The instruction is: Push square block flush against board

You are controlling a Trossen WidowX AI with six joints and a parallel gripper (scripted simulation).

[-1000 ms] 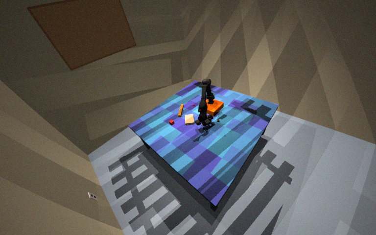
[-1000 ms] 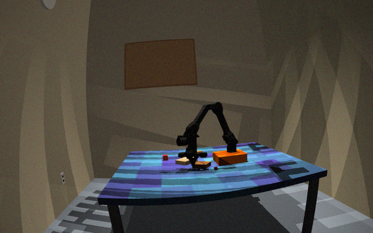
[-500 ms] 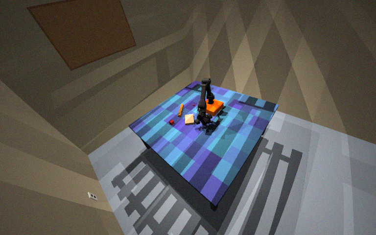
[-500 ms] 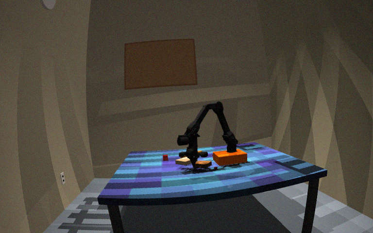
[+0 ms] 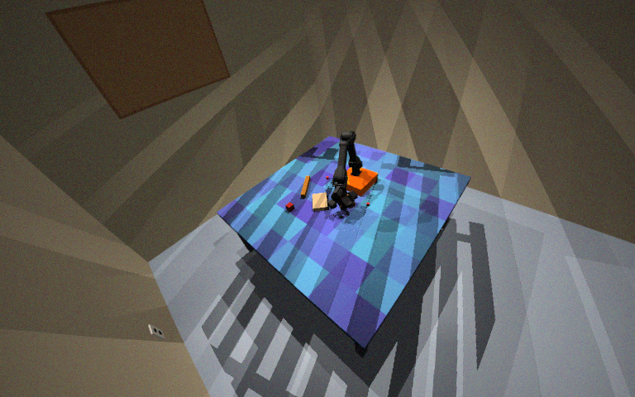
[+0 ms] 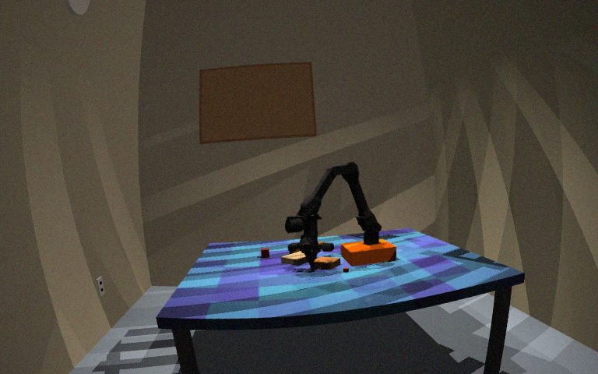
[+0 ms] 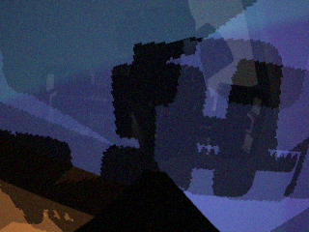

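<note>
Now: gripper tip 70 mm past the brown square block and 20 mm to the left of it. Round my gripper tip: long narrow orange board: 100 mm behind, 360 mm to the right; pale tan flat slab: 180 mm to the right; small red cube: 130 mm ahead, 340 mm to the right, 10 mm above.
</note>
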